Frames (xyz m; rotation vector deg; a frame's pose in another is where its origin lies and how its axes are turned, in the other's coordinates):
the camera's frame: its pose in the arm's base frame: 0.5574 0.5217 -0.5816 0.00 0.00 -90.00
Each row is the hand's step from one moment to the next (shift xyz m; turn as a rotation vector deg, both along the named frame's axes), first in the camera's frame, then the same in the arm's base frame.
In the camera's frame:
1: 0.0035 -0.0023 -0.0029 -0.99 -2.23 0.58
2: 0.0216 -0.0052 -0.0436 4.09 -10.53 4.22
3: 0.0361 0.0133 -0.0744 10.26 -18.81 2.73
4: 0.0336 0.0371 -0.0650 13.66 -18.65 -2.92
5: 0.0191 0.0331 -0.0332 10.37 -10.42 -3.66
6: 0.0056 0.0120 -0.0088 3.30 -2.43 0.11
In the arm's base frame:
1: -0.0023 -0.0035 -0.0029 -2.23 0.99 0.58
2: -0.0052 -0.0216 -0.0436 -10.53 -4.09 4.22
3: 0.0133 -0.0361 -0.0744 -18.81 -10.26 2.73
4: 0.0371 -0.0336 -0.0650 -18.65 -13.66 -2.92
5: 0.0331 -0.0191 -0.0332 -10.42 -10.37 -3.66
6: 0.0120 -0.0056 -0.0088 -2.43 -3.30 0.11

